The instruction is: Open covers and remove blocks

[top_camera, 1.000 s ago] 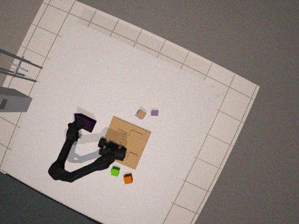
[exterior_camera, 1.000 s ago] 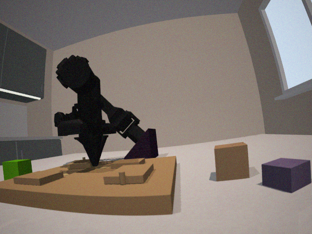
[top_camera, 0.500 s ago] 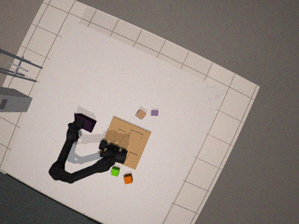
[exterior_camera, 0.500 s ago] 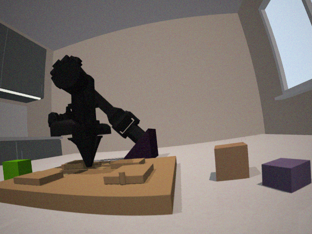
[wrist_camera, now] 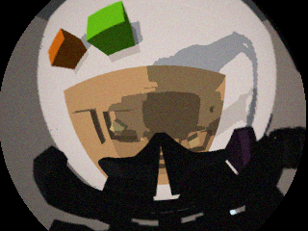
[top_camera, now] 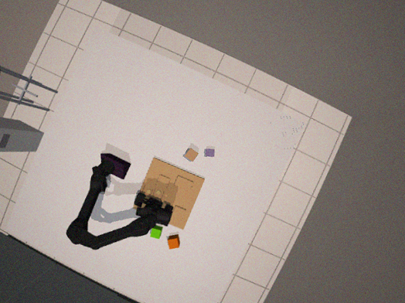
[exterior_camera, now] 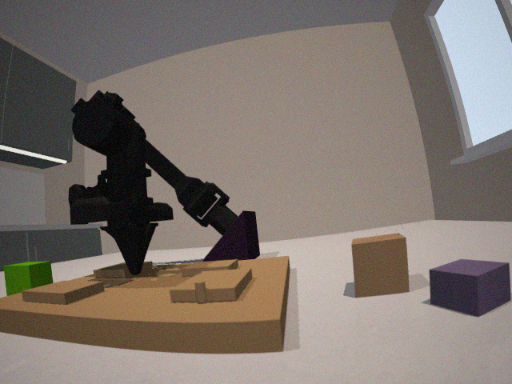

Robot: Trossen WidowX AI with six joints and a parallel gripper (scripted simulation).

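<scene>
My gripper tip is 50 mm to the right of the tan puzzle board and 50 mm short of it. Also, from my gripper tip: orange block: 180 mm to the right, 150 mm ahead; then brown block: 290 mm to the left, 100 mm ahead; then green block: 160 mm to the right, 40 mm ahead.
</scene>
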